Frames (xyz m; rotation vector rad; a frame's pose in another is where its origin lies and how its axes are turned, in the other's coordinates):
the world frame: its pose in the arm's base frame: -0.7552 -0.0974 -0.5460 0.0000 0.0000 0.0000
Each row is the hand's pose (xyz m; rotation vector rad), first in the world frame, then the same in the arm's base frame.
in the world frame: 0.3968 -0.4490 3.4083 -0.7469 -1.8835 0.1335
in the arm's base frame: -0.3584 -0.5464 2.8623 -0.7469 -1.8835 0.1335
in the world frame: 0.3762 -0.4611 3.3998 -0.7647 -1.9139 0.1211
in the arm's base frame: -0.3790 -0.5585 2.8538 -0.7647 -1.9139 0.1211
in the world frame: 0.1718 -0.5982 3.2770 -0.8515 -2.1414 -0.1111
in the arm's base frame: -0.5834 -0.6956 2.7310 -0.8515 -2.1414 -0.1111
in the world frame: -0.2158 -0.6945 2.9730 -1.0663 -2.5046 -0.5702
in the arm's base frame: -0.9710 -0.7919 2.4270 -1.0663 -2.5046 -0.5702
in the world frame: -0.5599 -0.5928 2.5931 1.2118 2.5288 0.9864
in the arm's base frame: -1.3151 -0.6902 2.0471 1.2118 2.5288 0.9864
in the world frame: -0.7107 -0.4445 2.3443 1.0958 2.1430 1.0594
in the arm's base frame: -1.4659 -0.5419 1.7983 1.0958 2.1430 1.0594
